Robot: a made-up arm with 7 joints. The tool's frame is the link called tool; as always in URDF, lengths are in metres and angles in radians.
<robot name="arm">
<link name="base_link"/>
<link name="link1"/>
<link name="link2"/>
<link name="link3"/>
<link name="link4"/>
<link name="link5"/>
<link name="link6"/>
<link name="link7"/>
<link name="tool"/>
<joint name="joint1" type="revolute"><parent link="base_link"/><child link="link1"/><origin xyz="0 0 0.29" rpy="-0.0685 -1.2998 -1.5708"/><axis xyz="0 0 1"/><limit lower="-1.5" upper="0.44" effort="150" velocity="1.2"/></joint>
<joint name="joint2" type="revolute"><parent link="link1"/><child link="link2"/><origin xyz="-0.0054 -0.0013 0.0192" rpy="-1.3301 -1.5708 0"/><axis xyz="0 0 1"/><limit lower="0.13" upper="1.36" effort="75" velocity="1.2"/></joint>
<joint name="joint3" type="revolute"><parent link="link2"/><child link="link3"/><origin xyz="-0.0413 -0.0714 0.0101" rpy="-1.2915 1.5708 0"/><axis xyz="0 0 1"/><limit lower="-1.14" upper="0.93" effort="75" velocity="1.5"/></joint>
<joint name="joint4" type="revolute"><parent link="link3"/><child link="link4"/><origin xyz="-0.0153 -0.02 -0.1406" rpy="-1.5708 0 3.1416"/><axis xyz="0 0 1"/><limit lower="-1" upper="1.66" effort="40" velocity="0.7"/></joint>
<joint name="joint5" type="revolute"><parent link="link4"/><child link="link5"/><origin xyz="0.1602 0.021 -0.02" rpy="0 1.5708 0"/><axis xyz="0 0 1"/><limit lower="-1.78" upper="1.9" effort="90" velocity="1.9"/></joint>
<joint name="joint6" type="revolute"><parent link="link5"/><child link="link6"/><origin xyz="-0.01 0.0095 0.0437" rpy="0 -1.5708 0"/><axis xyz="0 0 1"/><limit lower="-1.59" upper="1.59" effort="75" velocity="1.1"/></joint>
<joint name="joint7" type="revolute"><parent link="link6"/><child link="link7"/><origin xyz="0.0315 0.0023 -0.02" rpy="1.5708 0 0"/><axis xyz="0 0 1"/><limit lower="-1.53" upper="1.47" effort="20" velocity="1.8"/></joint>
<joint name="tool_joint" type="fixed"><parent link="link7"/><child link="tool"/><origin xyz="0.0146 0 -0.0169" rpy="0.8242 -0.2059 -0.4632"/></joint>
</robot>
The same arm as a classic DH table. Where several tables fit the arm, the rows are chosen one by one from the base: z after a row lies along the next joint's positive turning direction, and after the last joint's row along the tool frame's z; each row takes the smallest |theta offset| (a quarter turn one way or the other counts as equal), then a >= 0, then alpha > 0; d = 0 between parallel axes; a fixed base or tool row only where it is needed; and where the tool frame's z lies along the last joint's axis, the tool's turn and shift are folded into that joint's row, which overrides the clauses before.
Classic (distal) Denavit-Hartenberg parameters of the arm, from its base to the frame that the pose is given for. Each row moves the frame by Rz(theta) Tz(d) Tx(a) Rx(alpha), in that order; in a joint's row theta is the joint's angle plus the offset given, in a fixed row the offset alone. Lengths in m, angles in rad.
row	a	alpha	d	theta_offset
base (fixed)	0	-1.3004	0.29	-0.071
joint1	-0.0056	-1.5708	0.0192	-1.3111
joint2	0.02	1.5708	0.0101	1.2914
joint3	0.0153	-1.5707	-0.2206	1.5708
joint4	0.021	1.5708	0	1.5708
joint5	0.0095	-1.5708	0.2039	0
joint6	0.0315	1.5707	-0.01	-1.5708
joint7	0.0116	0.8436	-0.0113	-0.6502
tool (fixed)	0	0	-0.0118	0.2772
Joint limits (rad, base to tool): -1.5..0.44 0.13..1.36 -1.14..0.93 -1..1.66 -1.78..1.9 -1.59..1.59 -1.53..1.47

